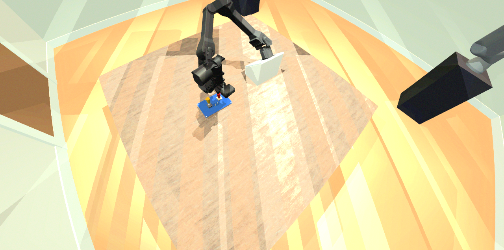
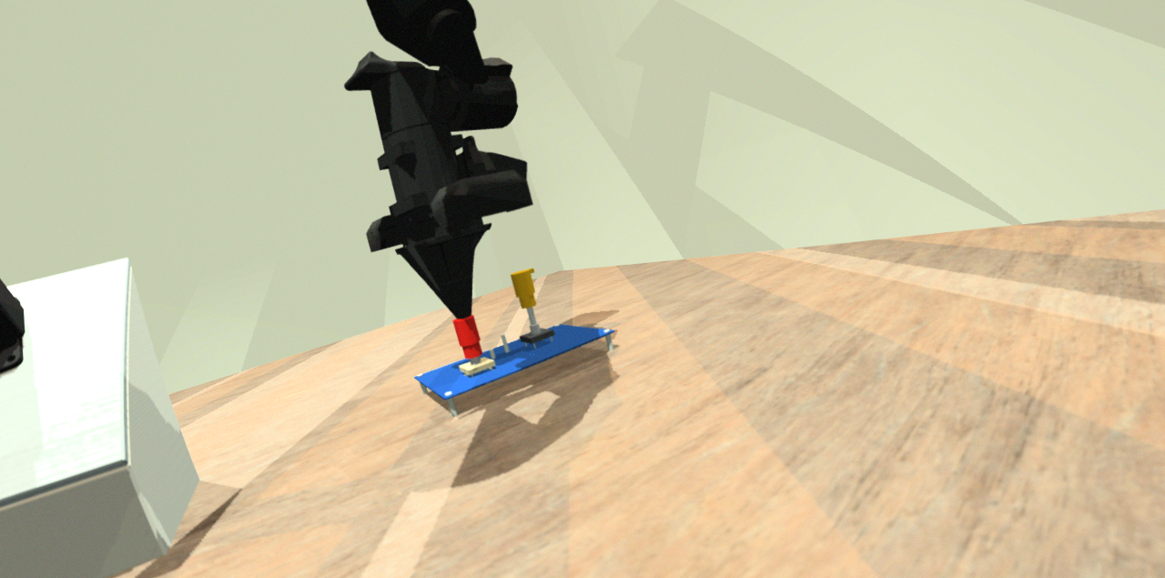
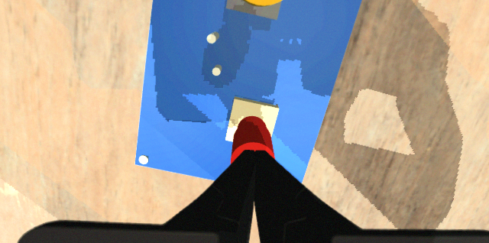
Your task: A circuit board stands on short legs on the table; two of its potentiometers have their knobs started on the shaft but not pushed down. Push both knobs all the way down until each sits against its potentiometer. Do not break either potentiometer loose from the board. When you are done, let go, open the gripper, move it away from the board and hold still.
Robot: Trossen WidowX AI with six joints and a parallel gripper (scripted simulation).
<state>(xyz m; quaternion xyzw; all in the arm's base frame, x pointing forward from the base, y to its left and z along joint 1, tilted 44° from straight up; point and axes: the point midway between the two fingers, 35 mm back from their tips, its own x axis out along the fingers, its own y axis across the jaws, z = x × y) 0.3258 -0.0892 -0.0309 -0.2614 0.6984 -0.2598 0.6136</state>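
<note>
My gripper tip is 2 cm above the red knob. Round my gripper tip: yellow knob 7 cm ahead, 1 cm above.
</note>
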